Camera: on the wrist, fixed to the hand. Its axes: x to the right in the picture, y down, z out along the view.
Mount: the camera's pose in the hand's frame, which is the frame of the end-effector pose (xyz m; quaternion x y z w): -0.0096 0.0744 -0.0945 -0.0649 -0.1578 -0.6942 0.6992
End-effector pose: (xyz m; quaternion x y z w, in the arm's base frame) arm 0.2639 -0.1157 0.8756 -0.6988 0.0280 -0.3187 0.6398
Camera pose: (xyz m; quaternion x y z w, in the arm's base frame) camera 0.2382 -0.2076 0.8018 -0.5999 -0.5458 -0.5549 0.1852
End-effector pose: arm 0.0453 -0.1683 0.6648 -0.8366 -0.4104 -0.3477 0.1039
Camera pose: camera 0.0508 -0.2653 0.7363 0.3617 0.8616 0.2099 0.2878
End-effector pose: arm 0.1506 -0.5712 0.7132 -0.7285 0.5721 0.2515 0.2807
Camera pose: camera 0.0803 -0.6444 0.7784 -0.8851 -0.1663 0.1331 0.4139
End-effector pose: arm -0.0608 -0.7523 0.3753 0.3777 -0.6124 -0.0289 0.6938
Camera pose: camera -0.0122 -0.6482 0.4123 0.6397 -0.2736 -0.6013 0.3930
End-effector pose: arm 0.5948 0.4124 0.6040 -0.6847 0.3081 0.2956 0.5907
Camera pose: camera 0.5352 0.3111 0.5768 -0.6843 -0.3723 -0.0753 0.6224
